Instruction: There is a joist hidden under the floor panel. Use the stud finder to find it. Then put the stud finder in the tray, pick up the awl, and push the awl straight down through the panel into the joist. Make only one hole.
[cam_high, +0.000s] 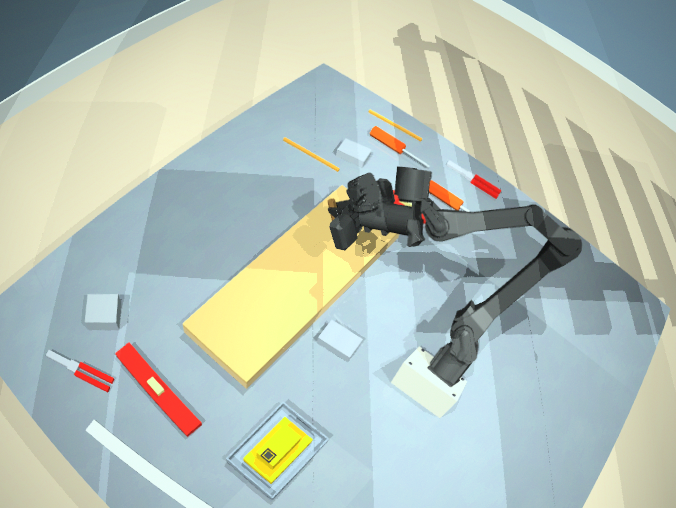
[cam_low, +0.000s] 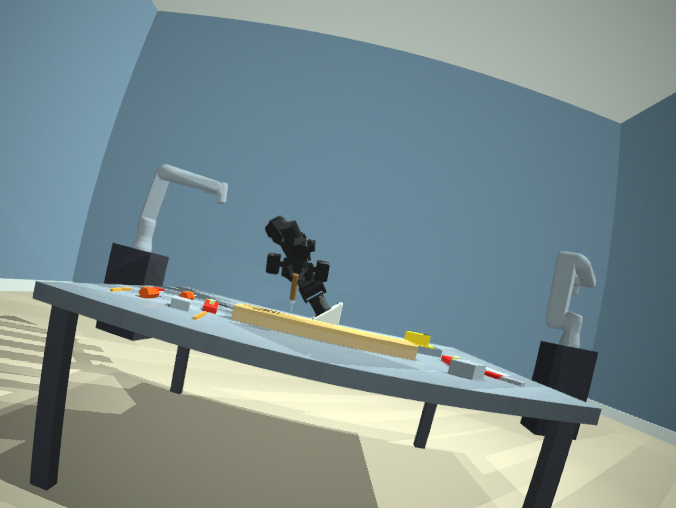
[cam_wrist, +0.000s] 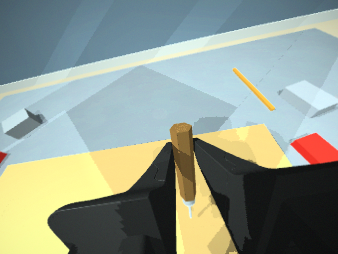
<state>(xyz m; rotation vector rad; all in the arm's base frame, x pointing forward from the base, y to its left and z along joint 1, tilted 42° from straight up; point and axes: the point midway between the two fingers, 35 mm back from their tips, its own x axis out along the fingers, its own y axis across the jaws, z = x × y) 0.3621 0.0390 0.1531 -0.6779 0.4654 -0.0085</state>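
Right now the awl is 3 cm behind my gripper tip and 5 cm below it. Round my gripper tip: small wooden cube 19 cm behind, 30 cm to the right, 14 cm below; shallow grey tray 29 cm behind, 41 cm to the left, 13 cm below; yellow stud finder 29 cm behind, 42 cm to the left, 9 cm below.
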